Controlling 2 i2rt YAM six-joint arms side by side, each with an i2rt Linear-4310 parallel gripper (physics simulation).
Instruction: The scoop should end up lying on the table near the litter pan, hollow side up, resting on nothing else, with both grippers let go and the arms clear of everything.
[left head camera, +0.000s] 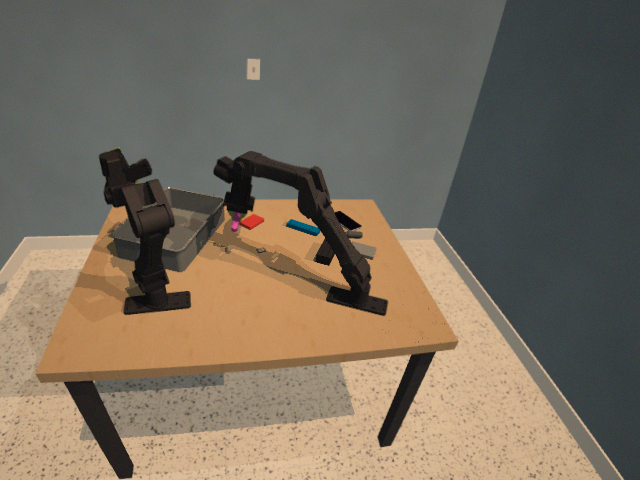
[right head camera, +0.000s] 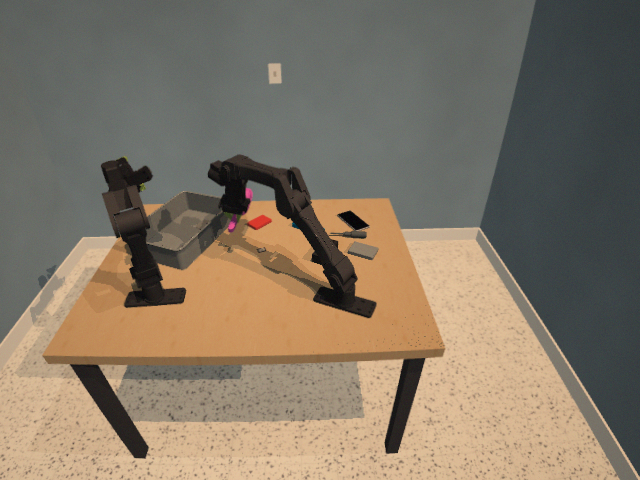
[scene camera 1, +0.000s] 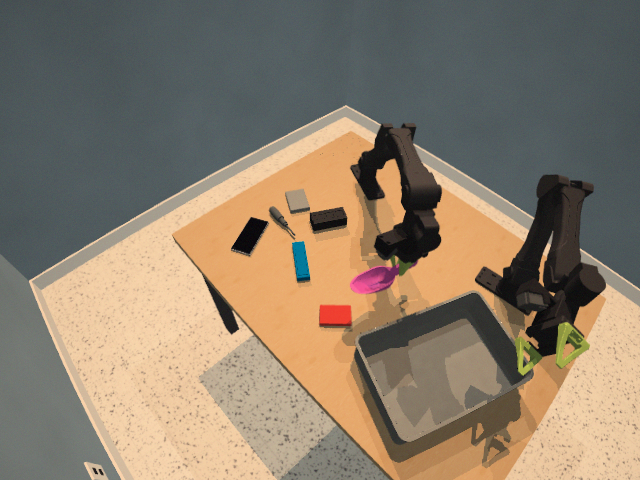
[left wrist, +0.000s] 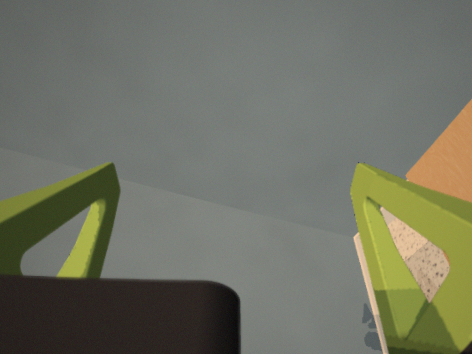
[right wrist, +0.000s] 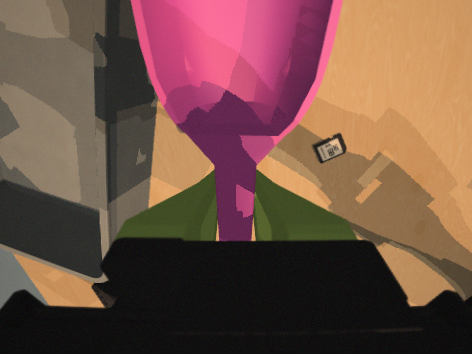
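Where they show: left gripper, fingertip midpoint: (left head camera: 122, 161) (right head camera: 132, 168) (scene camera 1: 538, 370) (left wrist: 235, 176); right gripper, fingertip midpoint: (left head camera: 236, 220) (right head camera: 235, 221) (scene camera 1: 398, 273) (right wrist: 235, 177); left arm's base, origin of the base link: (left head camera: 158, 303) (right head camera: 155, 298) (scene camera 1: 505, 290); right arm's base, origin of the base link: (left head camera: 357, 301) (right head camera: 344, 302) (scene camera 1: 366, 181).
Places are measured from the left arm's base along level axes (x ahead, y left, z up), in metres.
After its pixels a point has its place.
A pink scoop (left head camera: 235, 222) @[z 0.141, x 0.218, y -0.268 m] (right head camera: 232, 226) @[z 0.138, x 0.201, y -0.269 m] (scene camera 1: 373, 279) @[z 0.132, x 0.329, y -0.311 m] (right wrist: 240, 55) @[z 0.127, x 0.326, y -0.294 m] is held by its handle, its hollow facing up toward the right wrist camera. My right gripper (scene camera 1: 402, 264) @[z 0.123, x 0.260, y -0.275 m] (right wrist: 235, 177) @[z 0.123, x 0.260, y -0.275 m] is shut on the handle and holds the scoop above the table (left head camera: 248, 330) @[z 0.000, x -0.154, y -0.263 m] (right head camera: 242, 330) @[z 0.000, x -0.174, y -0.301 m] (scene camera 1: 268, 310) @[z 0.000, x 0.541, y -0.511 m], beside the litter pan. The grey litter pan (left head camera: 199, 245) @[z 0.027, x 0.256, y -0.137 m] (right head camera: 199, 248) @[z 0.029, x 0.233, y -0.125 m] (scene camera 1: 439, 428) @[z 0.096, x 0.527, y 0.031 m] (right wrist: 127, 165) @[z 0.055, x 0.267, y -0.143 m] stands at the left in the head views and at the lower right in scene camera 1. My left gripper (scene camera 1: 545, 356) (left wrist: 235, 176) @[z 0.311, x 0.391, y 0.101 m] is open and empty, raised by the pan's outer end.
A red block (left head camera: 252, 221) @[z 0.015, x 0.415, y -0.355 m] (right head camera: 259, 222) @[z 0.015, x 0.411, y -0.355 m] (scene camera 1: 334, 315) @[z 0.015, x 0.430, y -0.354 m] lies near the scoop. A small memory card (left head camera: 261, 250) @[z 0.002, x 0.228, y -0.364 m] (right head camera: 261, 250) @[z 0.002, x 0.226, y -0.362 m] (right wrist: 329, 148) @[z 0.002, x 0.231, y -0.362 m] lies near the pan. A blue block (left head camera: 303, 227) @[z 0.017, x 0.341, y -0.555 m] (scene camera 1: 300, 261) @[z 0.021, x 0.361, y -0.551 m], black block (scene camera 1: 328, 219) @[z 0.038, x 0.181, y -0.592 m], screwdriver (scene camera 1: 279, 219) @[z 0.020, x 0.282, y -0.725 m], phone (scene camera 1: 250, 236) @[z 0.008, x 0.394, y -0.751 m] and grey block (scene camera 1: 297, 200) @[z 0.015, x 0.171, y -0.747 m] lie farther off.
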